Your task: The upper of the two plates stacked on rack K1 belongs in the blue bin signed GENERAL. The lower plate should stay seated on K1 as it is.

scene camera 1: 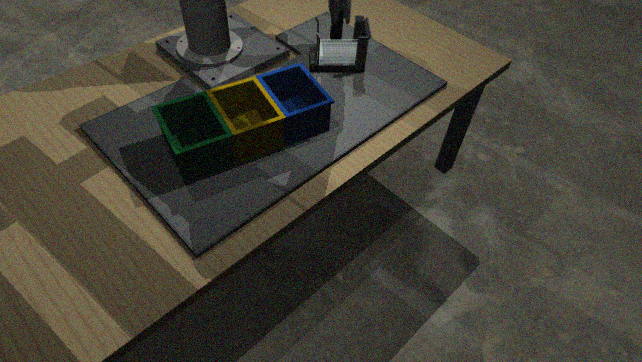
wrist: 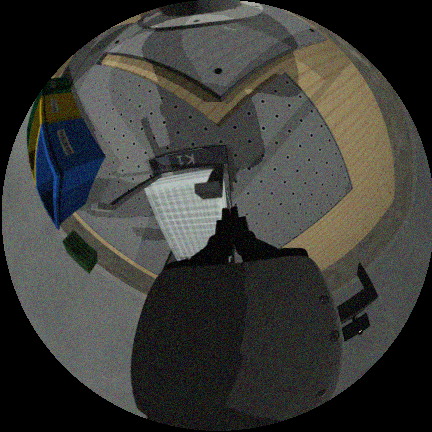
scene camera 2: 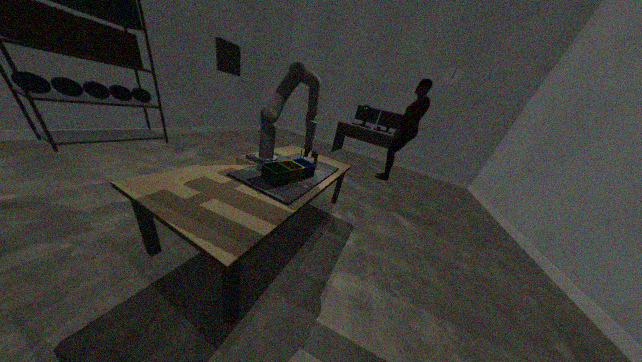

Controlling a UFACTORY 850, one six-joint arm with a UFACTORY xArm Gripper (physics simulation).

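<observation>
Rack K1 [scene camera 1: 337,69] [wrist: 210,154] is a black frame with uprights on the pegboard. A pale, gridded plate [scene camera 1: 338,54] [wrist: 182,215] sits in it, seemingly level. The seam between upper and lower plates cannot be made out. My gripper [scene camera 1: 337,35] [wrist: 231,217] is shut and empty. Its tips show over the plate's edge in the wrist view and behind the plate in scene camera 1; their exact height is unclear. The blue bin [scene camera 1: 307,125] [wrist: 75,150] stands beside the rack, with a small pale label on its side; its visible inside shows no plate.
The yellow bin [scene camera 1: 258,142] [wrist: 61,107] and green bin [scene camera 1: 207,162] adjoin the blue bin in a row on the dark pegboard [scene camera 1: 390,82]. The arm's base [scene camera 1: 206,30] stands behind the bins. The rack's tall upright [scene camera 1: 362,32] rises close to the gripper.
</observation>
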